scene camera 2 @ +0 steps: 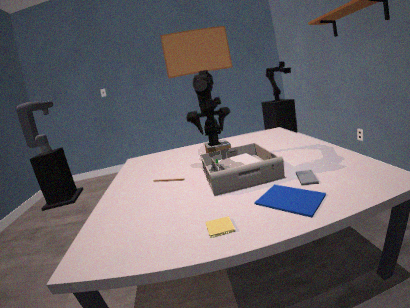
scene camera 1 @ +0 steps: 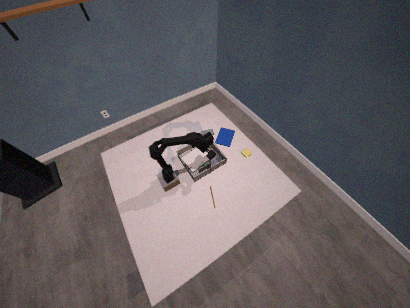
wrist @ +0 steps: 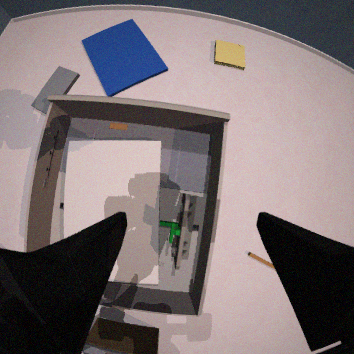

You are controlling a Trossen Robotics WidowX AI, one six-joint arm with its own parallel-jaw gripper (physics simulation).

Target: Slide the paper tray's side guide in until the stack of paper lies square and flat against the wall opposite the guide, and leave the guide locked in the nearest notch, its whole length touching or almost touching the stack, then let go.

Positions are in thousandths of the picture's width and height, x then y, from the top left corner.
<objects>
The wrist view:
gripper: 544, 620
white paper stack: 290, 501
blue book: 346, 160, on the table
small grey block: 174, 227, on the table
yellow sticky pad: 640, 151, on the table
</objects>
